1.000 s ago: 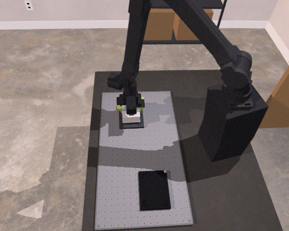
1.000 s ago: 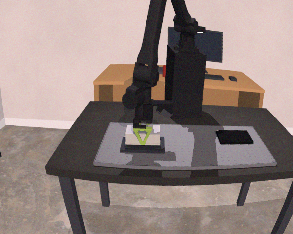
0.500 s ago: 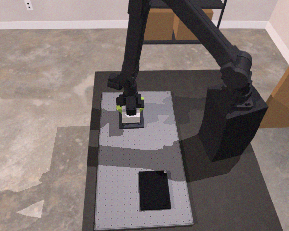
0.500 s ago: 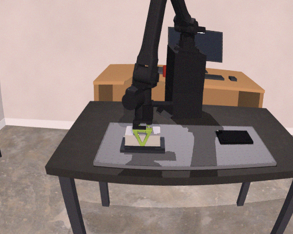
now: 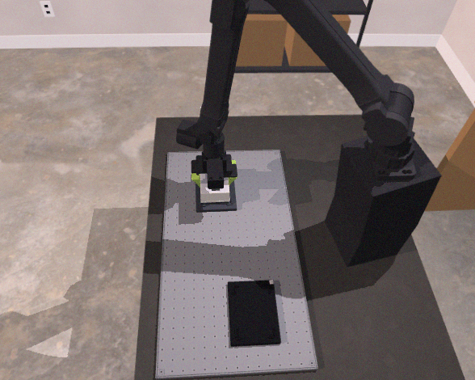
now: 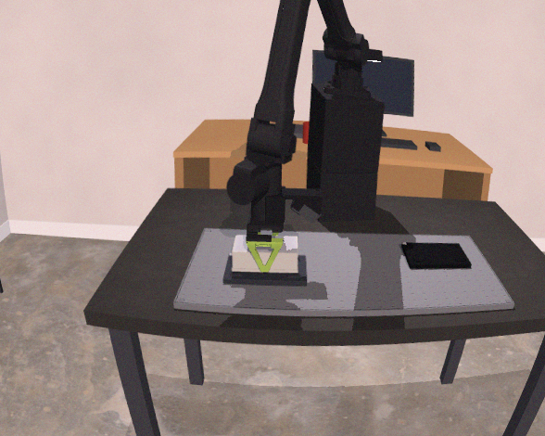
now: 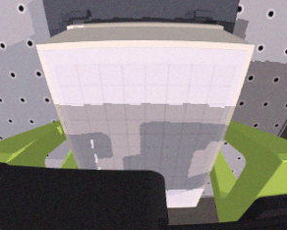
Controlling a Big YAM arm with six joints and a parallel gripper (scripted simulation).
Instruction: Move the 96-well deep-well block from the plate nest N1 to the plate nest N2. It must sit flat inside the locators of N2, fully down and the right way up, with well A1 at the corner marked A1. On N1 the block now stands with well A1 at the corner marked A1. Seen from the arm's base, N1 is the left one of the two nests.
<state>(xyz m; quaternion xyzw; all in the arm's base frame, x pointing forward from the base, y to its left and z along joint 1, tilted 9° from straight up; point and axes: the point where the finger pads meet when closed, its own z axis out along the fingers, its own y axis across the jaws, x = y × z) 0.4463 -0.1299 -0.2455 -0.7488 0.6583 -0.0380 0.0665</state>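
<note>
The dark plate nest N2 is 3 cm below my hand. From my hand the other things lie so: white deep-well block: 1 cm above; black plate nest N1: 38 cm to the left, 13 cm behind, 3 cm below.
</note>
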